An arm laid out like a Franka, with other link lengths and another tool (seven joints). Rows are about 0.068 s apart.
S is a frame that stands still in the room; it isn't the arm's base.
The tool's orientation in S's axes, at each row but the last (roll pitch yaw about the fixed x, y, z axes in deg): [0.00 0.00 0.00]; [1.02 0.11 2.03]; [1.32 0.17 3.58]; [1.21 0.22 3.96]
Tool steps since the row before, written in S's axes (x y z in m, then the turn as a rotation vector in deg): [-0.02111 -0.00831 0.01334 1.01 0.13 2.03]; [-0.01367 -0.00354 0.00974 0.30 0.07 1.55]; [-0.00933 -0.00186 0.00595 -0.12 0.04 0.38]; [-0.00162 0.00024 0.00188 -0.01 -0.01 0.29]
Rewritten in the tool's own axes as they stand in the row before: [-0.02111 -0.00831 0.01334 1.01 0.13 2.03]; [-0.01381 -0.00288 0.00977 0.30 0.09 1.55]; [-0.00945 -0.00114 0.00595 -0.12 0.06 0.38]; [-0.00161 0.00039 0.00187 -0.01 0.00 0.29]
